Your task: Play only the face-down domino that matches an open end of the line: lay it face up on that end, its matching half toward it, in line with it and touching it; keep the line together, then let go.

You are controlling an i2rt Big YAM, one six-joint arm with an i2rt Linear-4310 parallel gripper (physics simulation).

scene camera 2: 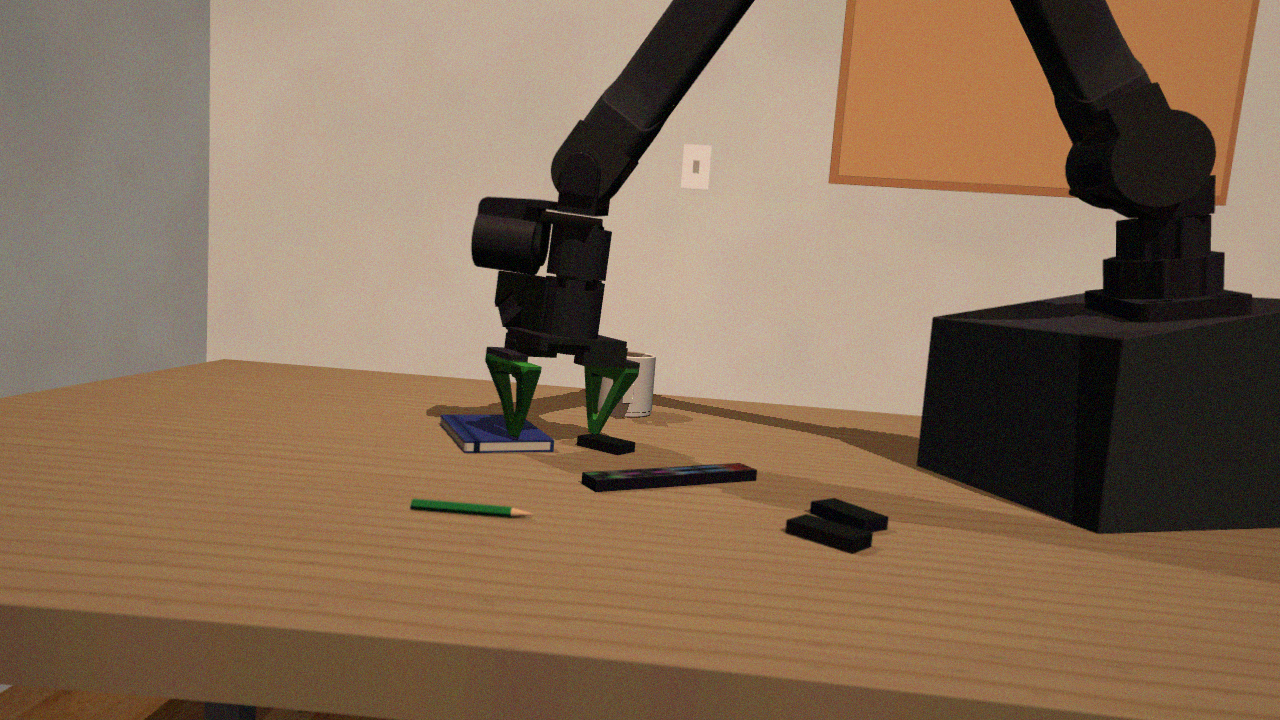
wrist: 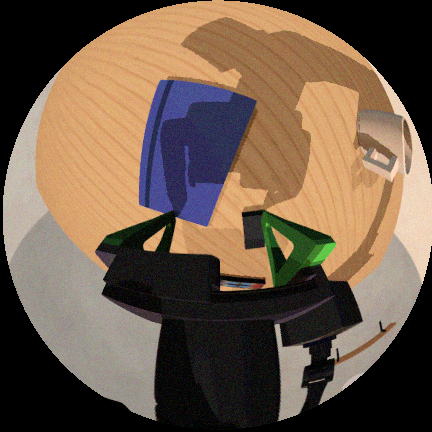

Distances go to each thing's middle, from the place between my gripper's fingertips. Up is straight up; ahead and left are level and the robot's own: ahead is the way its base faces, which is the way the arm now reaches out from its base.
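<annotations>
My gripper is 10 mm above the black domino (scene camera 2: 612, 445), 50 mm past it and 20 mm to the left of it. Blue notebook (scene camera 2: 472, 433) is 10 mm below my hand, 70 mm ahead of it and 20 mm to the right of it. Green pencil (scene camera 2: 416, 504) is 10 mm below my hand and 240 mm to the left of it. Mug (scene camera 2: 637, 402) is 30 mm above my hand, 220 mm to the right of it and 40 mm behind it.
</annotations>
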